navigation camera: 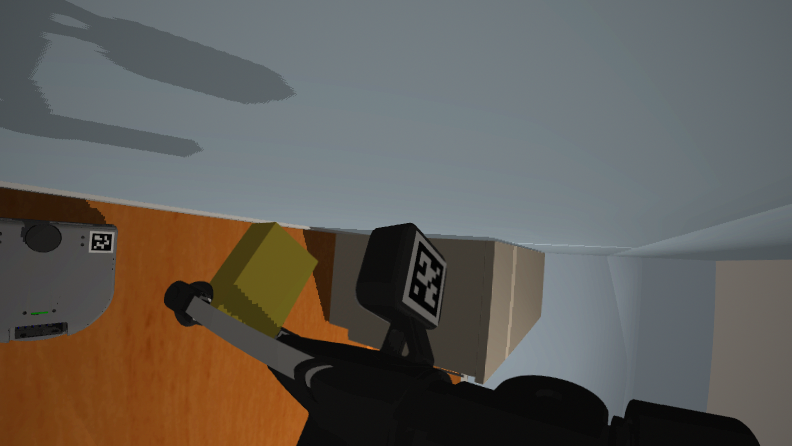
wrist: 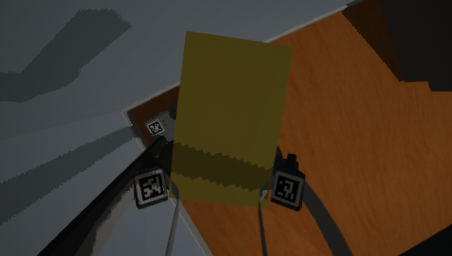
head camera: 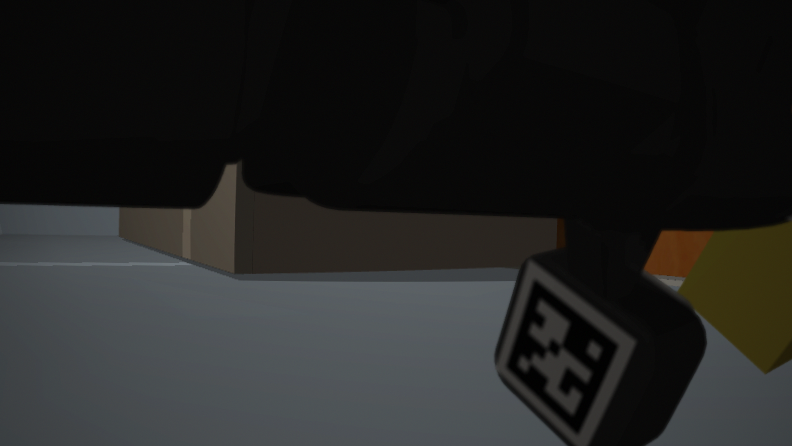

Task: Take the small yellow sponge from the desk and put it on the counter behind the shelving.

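Where they show: gripper, fingertip midpoint: [navigation camera: 222, 312]; robot's base, link origin: [navigation camera: 44, 236].
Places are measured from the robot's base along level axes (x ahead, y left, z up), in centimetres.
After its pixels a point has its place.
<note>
The yellow sponge [head camera: 748, 293] @[x 3.0, y -17.5, z 101.3 cm] [navigation camera: 277, 271] @[x 2.3, y -16.8, z 101.3 cm] [wrist: 232, 100] is a thick rectangular block. My gripper [navigation camera: 238, 315] @[x -2.2, y -14.2, z 96.1 cm] [wrist: 219, 157] @[x -2.2, y -14.2, z 96.1 cm] is shut on it, with one fingertip against each side in the wrist view. The sponge is held above the orange wood floor and tilted in the navigation view. In the head view, dark arm and wrist parts cover the upper half and hide the fingers, and part of the sponge shows at the right edge. I cannot make out the desk, or tell which surface is the counter.
A taupe box-shaped unit [head camera: 387, 238] @[x 0.5, y -122.9, z 55.4 cm] [navigation camera: 460, 299] @[x -18.1, y -122.2, z 77.6 cm] stands against the grey-blue wall [head camera: 277, 343] @[x 11.4, y -64.0, z 105.5 cm] [navigation camera: 443, 110] @[x 13.2, y -15.7, z 117.4 cm], beyond the wrist. My grey base [navigation camera: 55, 277] @[x -9.9, y -3.0, z 16.0 cm] is at the left of the navigation view, on the wood floor [navigation camera: 110, 387] @[x -50.3, y -18.1, z 0.0 cm] [wrist: 350, 130]. A dark block [wrist: 420, 45] is at the wrist view's upper right.
</note>
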